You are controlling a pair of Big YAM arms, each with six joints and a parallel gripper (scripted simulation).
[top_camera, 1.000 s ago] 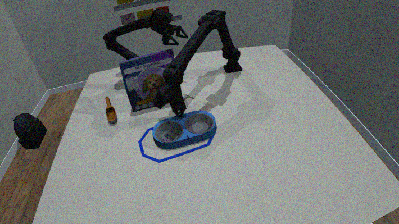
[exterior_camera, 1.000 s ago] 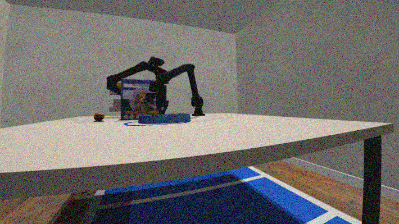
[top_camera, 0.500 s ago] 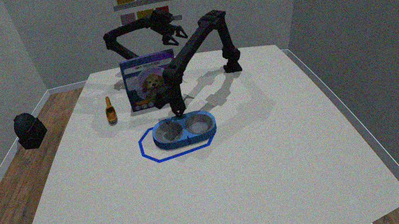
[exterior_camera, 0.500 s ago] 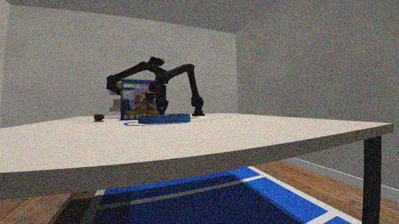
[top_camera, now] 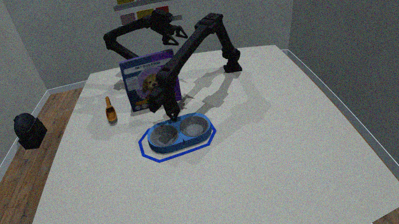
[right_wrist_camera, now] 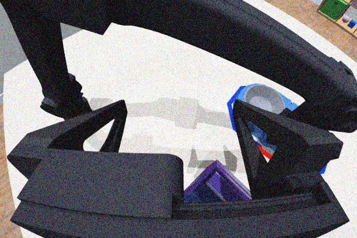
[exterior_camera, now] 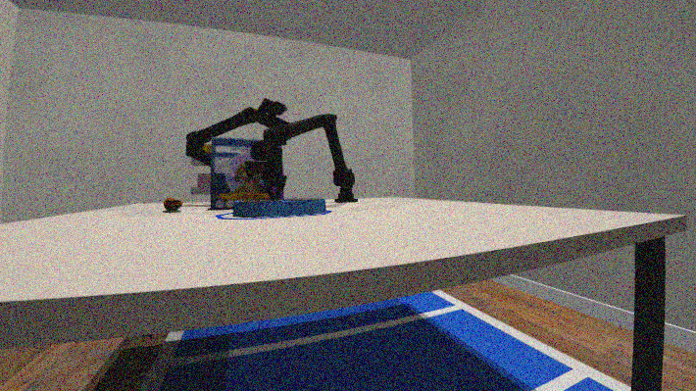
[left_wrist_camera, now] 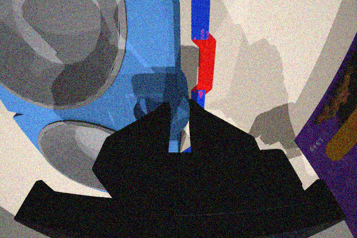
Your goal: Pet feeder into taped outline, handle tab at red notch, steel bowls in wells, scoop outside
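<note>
Right now the blue pet feeder is 80 mm ahead of my left hand, 30 mm below it and 10 mm to the left of it. Also, from my left hand: orange scoop 380 mm to the right, 180 mm behind, 20 mm below; then blue taped outline 90 mm ahead, 40 mm below, 10 mm to the right; then purple dog food box 230 mm behind, 100 mm above, 90 mm to the right.
</note>
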